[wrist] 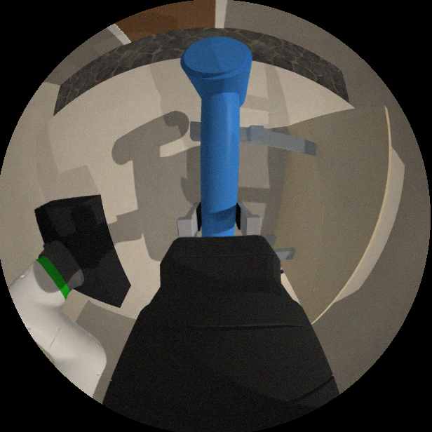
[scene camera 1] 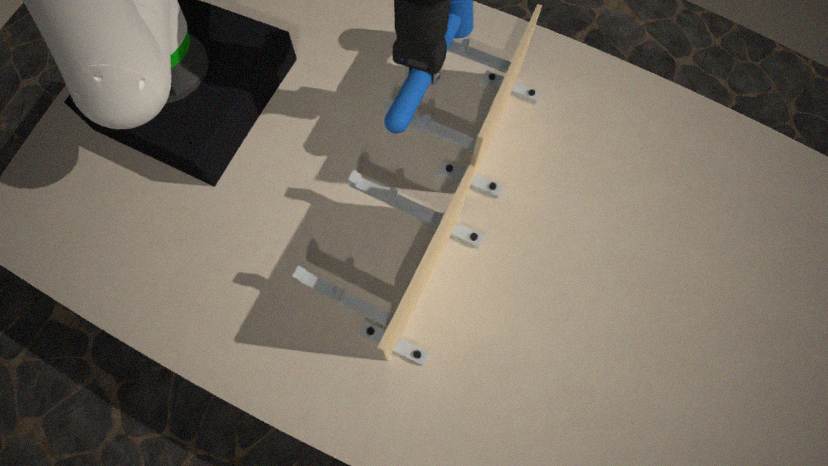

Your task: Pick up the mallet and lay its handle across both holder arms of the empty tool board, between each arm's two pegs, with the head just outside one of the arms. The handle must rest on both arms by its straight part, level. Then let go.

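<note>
The blue mallet lies along the two holder arms of the far tool board. Its head is beyond the outer arm; the handle's rounded end is over the inner arm. My gripper is shut on the mallet's handle, one finger on each side. Whether the handle touches the arms is hard to tell. The empty tool board stands nearer in the scene view, its two holder arms bare.
The two boards stand upright nearly in line on the pale table. Bolted feet stick out behind them. The robot's black base block is to the left. Shadows fall on the table left of the boards.
</note>
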